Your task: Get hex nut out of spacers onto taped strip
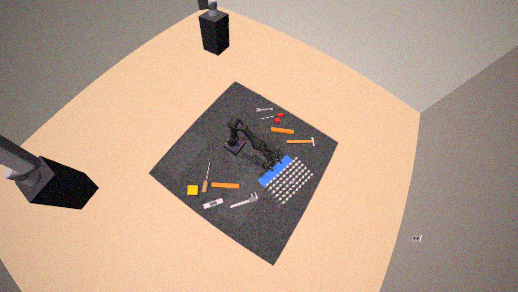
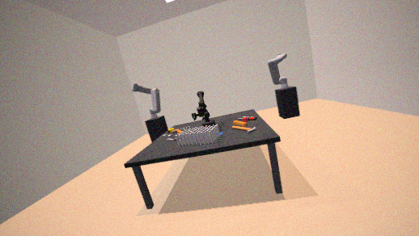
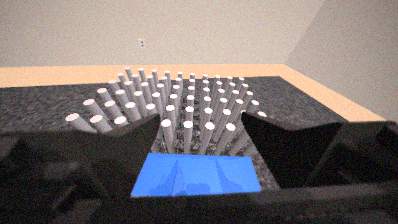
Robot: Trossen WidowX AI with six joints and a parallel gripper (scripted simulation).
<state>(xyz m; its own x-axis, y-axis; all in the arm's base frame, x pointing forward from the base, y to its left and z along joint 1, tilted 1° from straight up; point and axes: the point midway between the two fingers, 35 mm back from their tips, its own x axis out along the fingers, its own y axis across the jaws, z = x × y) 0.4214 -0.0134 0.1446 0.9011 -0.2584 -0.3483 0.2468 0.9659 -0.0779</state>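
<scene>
Now: the hook tool 470 mm behind my gripper tip, 320 mm to the right of it and 160 mm below it. The rest, counted from my gripper tip: blue taped strip: 40 mm to the left, 170 mm below.
</scene>
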